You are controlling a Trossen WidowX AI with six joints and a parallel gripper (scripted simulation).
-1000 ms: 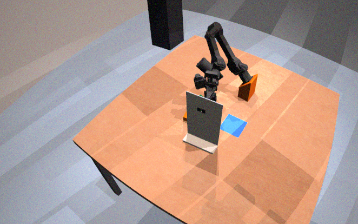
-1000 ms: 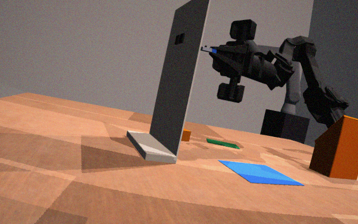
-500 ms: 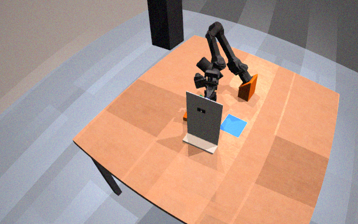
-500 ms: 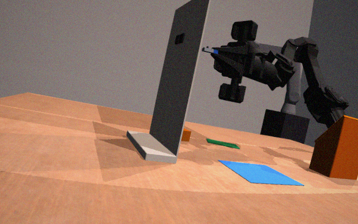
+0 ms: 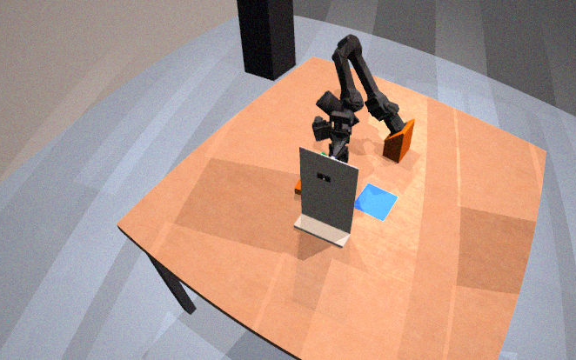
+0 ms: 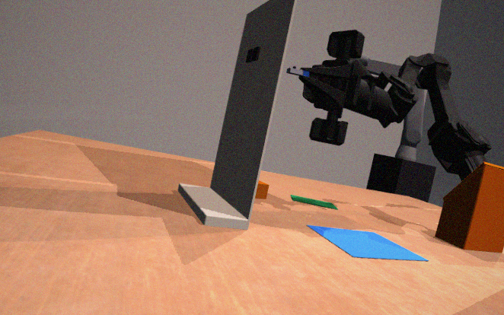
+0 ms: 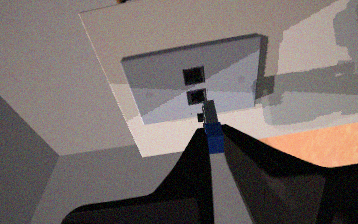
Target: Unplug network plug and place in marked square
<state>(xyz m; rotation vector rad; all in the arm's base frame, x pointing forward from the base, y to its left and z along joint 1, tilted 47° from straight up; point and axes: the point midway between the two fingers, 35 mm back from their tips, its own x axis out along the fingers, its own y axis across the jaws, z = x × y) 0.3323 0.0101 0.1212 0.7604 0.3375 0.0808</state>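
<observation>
Now: gripper tip 9 cm past the blue marked square, 12 cm to the right of it and 21 cm above it. The rest, counted from my gripper tip: grey upright panel 9 cm ahead, 2 cm to the left, 8 cm below; then small orange cube 11 cm to the right, 20 cm below; then blue network plug 1 cm ahead.
</observation>
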